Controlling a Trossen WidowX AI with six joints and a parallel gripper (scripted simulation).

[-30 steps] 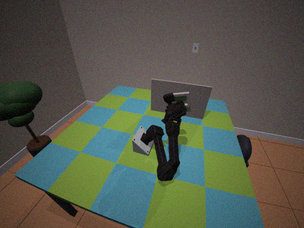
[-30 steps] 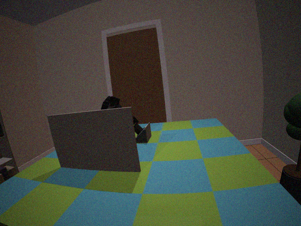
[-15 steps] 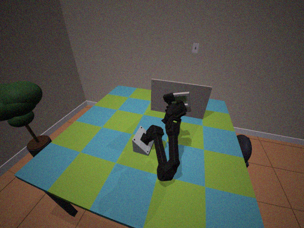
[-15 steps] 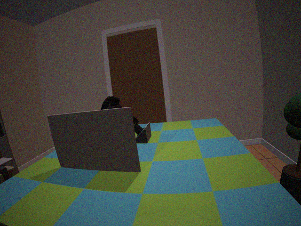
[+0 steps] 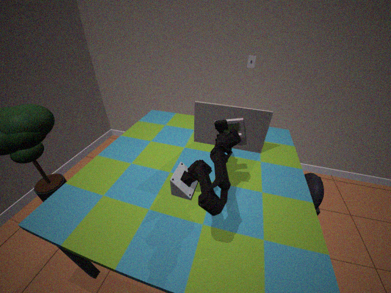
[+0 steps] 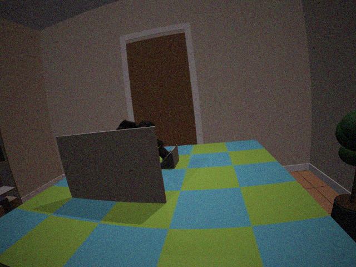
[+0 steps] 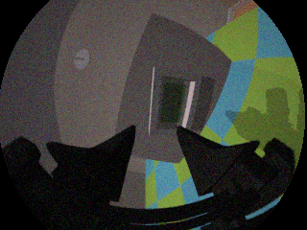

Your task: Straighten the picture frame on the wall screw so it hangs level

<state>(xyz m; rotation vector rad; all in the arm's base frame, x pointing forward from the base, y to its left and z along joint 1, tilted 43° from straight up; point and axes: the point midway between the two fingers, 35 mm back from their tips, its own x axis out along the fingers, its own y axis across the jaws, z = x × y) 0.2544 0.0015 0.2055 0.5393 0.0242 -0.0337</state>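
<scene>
Right now the picture frame is 130 mm ahead of my gripper tip, 20 mm to the right of it and 60 mm below it.
</scene>
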